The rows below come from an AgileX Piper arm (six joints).
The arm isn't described. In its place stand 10 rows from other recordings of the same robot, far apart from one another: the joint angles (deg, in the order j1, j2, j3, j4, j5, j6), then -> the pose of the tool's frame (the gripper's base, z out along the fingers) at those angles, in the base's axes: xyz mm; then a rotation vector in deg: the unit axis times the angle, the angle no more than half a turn.
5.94, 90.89, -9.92, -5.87, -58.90, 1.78 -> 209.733 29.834 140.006 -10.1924 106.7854 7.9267
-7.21, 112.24, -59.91, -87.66, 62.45, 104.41 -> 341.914 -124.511 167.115 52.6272 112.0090 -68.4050
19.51, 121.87, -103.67, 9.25, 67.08, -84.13 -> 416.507 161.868 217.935 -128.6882 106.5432 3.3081
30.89, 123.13, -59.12, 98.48, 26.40, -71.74 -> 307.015 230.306 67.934 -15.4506 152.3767 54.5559
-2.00, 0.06, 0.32, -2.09, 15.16, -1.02 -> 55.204 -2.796 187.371 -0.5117 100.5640 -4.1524
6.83, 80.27, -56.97, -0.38, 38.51, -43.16 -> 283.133 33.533 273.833 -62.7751 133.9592 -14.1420
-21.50, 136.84, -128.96, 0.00, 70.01, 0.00 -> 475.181 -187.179 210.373 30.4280 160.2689 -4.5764
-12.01, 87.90, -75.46, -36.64, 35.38, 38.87 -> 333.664 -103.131 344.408 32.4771 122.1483 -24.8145
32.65, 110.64, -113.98, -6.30, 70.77, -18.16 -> 360.937 220.075 351.614 -65.8775 136.8029 -3.7992
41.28, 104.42, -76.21, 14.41, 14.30, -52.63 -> 311.412 280.833 253.493 -83.1137 96.1472 5.3604
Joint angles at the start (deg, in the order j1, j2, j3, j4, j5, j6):
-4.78, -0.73, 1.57, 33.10, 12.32, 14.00
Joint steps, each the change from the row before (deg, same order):
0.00, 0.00, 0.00, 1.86, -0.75, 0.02
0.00, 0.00, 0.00, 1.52, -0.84, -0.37
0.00, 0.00, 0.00, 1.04, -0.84, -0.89
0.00, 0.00, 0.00, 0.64, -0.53, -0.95
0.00, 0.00, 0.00, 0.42, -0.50, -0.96
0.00, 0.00, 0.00, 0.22, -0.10, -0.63
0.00, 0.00, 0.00, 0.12, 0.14, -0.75
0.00, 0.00, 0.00, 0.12, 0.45, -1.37
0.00, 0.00, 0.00, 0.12, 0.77, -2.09
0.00, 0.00, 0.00, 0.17, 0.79, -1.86
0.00, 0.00, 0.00, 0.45, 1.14, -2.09
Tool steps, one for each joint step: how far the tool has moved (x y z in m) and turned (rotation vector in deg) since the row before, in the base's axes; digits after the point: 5 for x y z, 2 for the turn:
0.00014, -0.00016, 0.00132, 1.85, -0.78, -0.29
0.00013, -0.00040, 0.00135, 1.12, -0.82, -0.35
0.00010, -0.00056, 0.00124, 0.13, -0.78, -0.37
0.00005, -0.00038, 0.00077, -0.32, -0.49, -0.22
0.00004, -0.00041, 0.00069, -0.55, -0.44, -0.23
0.00001, -0.00006, 0.00016, -0.41, -0.10, -0.02
-0.00001, 0.00016, -0.00015, -0.63, 0.09, 0.13
-0.00004, 0.00047, -0.00054, -1.24, 0.32, 0.36
-0.00007, 0.00079, -0.00093, -1.95, 0.54, 0.62
-0.00009, 0.00083, -0.00094, -1.67, 0.54, 0.64
-0.00016, 0.00126, -0.00130, -1.61, 0.75, 0.93

